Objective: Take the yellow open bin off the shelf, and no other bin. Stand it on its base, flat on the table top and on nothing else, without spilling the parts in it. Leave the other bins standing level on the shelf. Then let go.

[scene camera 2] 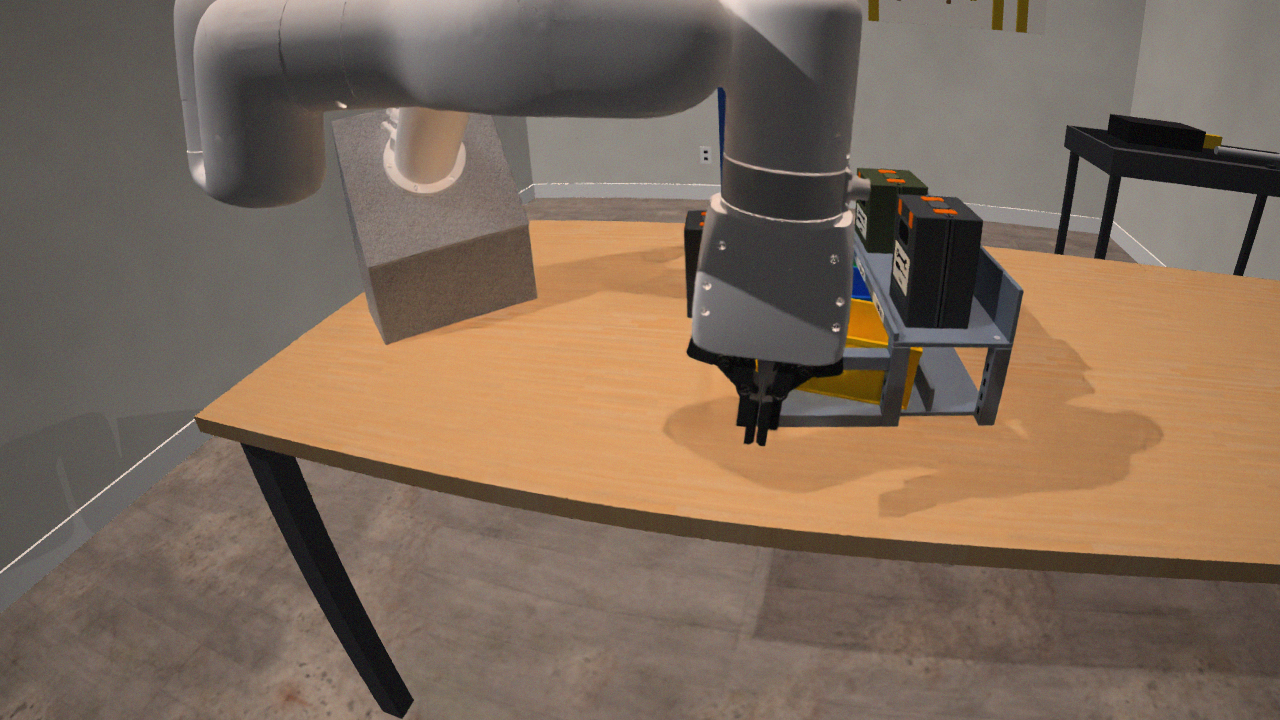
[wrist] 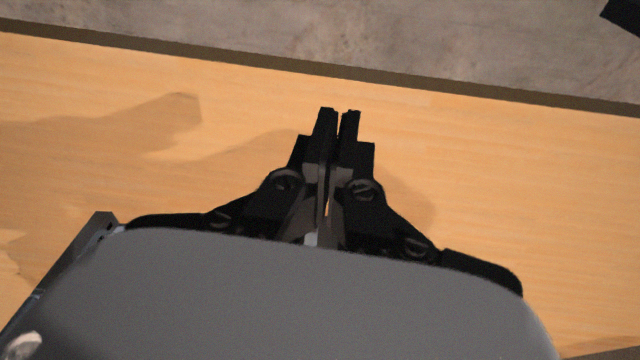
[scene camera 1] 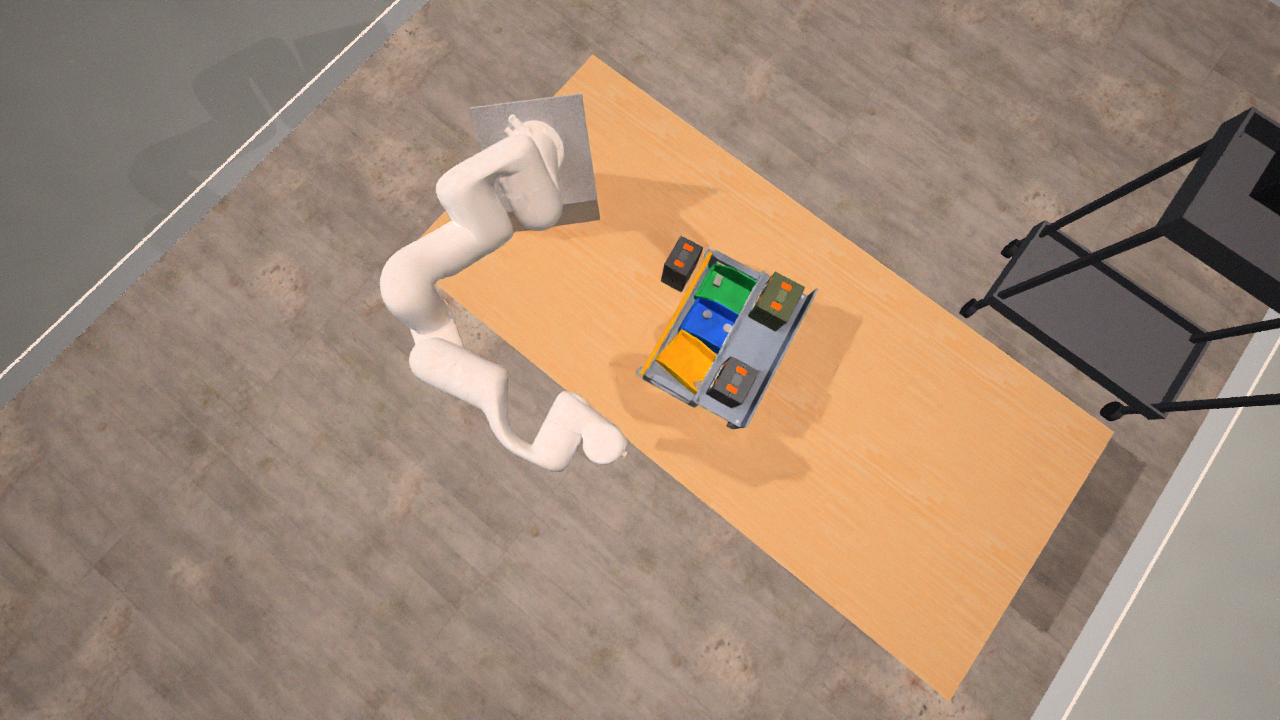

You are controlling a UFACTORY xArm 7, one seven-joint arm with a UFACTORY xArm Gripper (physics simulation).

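Frame: origin at the arm's base, x ahead, y left, z up, level; millimetres.
Where they show: gripper, fingertip midpoint: (scene camera 2: 755, 433) (wrist: 338, 138); arm's base, link origin: (scene camera 2: 424, 159).
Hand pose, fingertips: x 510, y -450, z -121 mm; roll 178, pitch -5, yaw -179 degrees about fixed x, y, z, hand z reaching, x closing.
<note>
Things, the pixels of their top centre, and the offset from my fingertips.
- yellow open bin, top centre: (scene camera 2: 844, 313) (scene camera 1: 695, 363) 275 mm left, 80 mm ahead, 27 mm down
- blue bin, top centre: (scene camera 2: 834, 280) (scene camera 1: 719, 324) 394 mm left, 75 mm ahead, 37 mm down
- green bin, top centre: (scene camera 1: 735, 290) 493 mm left, 58 mm ahead, 37 mm down
- yellow rail, top centre: (scene camera 1: 677, 311) 365 mm left, 33 mm back, 53 mm down
The yellow open bin (scene camera 1: 687, 360) (scene camera 2: 863, 385) sits on the lower level of the grey shelf (scene camera 1: 768, 343) (scene camera 2: 896, 394) (wrist: 96, 229), at the end nearest scene camera 2. The blue bin (scene camera 1: 702, 325) (scene camera 2: 860, 284) is beside it, and the green bin (scene camera 1: 729, 288) is beyond the blue one. My gripper (scene camera 2: 755, 437) (wrist: 338, 138) is shut and empty, with its fingers pointing down. It is outside the shelf, off its near end, and in scene camera 2 it covers part of the yellow bin. The arm hides the fingers in scene camera 1. Parts in the yellow bin are not clear.
A black toolbox (scene camera 1: 735, 381) (scene camera 2: 938, 268) and a dark green one (scene camera 1: 776, 302) (scene camera 2: 887, 214) stand on the shelf's upper board. Another black toolbox (scene camera 1: 682, 261) (scene camera 2: 694, 268) stands beside the shelf. A yellow rail (scene camera 1: 673, 322) runs along the bins' front. The table edge (wrist: 380, 76) shows beyond the fingers.
</note>
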